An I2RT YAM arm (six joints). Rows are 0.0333 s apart.
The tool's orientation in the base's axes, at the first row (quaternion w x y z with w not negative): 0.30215 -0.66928 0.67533 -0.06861
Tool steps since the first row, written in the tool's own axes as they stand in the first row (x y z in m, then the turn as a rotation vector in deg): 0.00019 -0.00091 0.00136 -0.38 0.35 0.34; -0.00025 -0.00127 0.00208 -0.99 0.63 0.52; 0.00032 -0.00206 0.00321 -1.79 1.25 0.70; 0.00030 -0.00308 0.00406 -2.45 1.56 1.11; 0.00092 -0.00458 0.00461 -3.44 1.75 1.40; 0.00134 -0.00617 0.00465 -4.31 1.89 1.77; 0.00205 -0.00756 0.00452 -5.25 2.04 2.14; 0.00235 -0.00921 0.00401 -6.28 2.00 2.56; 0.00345 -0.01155 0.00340 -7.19 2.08 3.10; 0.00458 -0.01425 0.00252 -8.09 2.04 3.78; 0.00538 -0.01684 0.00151 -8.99 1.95 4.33; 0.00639 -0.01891 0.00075 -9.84 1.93 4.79
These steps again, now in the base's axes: 0.00148 0.00016 -0.00071 -0.16 0.50 -0.33; 0.00212 0.00076 -0.00097 -0.36 1.16 -0.42; 0.00341 0.00050 -0.00167 -0.87 2.03 -0.62; 0.00471 0.00069 -0.00184 -0.98 2.81 -0.90; 0.00633 0.00013 -0.00174 -1.08 3.85 -0.91; 0.00775 -0.00040 -0.00111 -1.08 4.81 -1.01; 0.00894 -0.00124 -0.00054 -1.10 5.82 -1.08; 0.01013 -0.00184 0.00060 -0.94 6.92 -1.08; 0.01193 -0.00330 0.00190 -0.81 7.96 -1.26; 0.01391 -0.00489 0.00360 -0.50 9.02 -1.51; 0.01570 -0.00621 0.00545 -0.22 10.03 -1.62; 0.01719 -0.00760 0.00677 -0.04 10.98 -1.72
